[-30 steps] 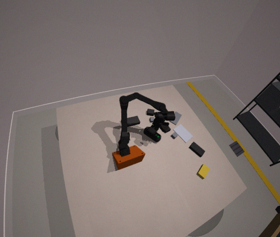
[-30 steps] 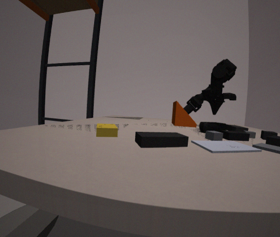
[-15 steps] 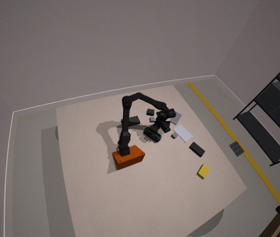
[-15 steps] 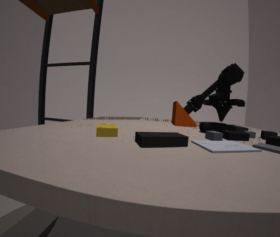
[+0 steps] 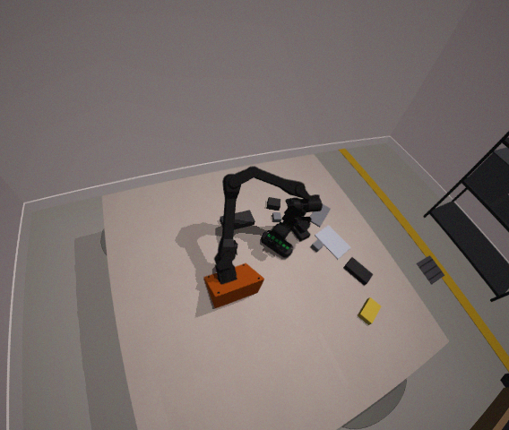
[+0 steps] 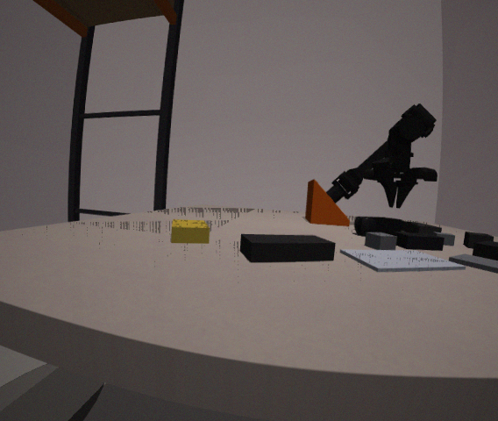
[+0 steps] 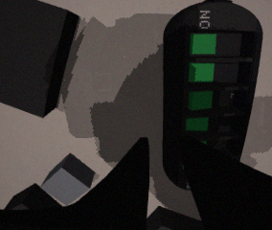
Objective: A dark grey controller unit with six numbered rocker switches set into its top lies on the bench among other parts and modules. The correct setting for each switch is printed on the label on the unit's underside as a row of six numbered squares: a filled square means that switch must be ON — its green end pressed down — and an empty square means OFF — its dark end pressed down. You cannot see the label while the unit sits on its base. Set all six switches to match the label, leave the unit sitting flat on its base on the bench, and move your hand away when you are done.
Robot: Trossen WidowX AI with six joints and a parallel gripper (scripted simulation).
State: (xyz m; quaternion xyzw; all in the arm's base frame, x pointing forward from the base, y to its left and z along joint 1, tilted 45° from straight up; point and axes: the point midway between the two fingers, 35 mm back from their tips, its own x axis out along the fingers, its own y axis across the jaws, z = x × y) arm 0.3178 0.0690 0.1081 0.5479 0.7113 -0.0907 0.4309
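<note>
The small black block is 110 mm ahead of my gripper tip, 70 mm below it and 10 mm to the left of it. The rest, counted from my gripper tip: small grey block (160 mm ahead, 90 mm to the right, 70 mm below); grey plate (280 mm ahead, 80 mm to the left, 80 mm below); pale flat sheet (260 mm ahead, 100 mm to the right, 80 mm below).
</note>
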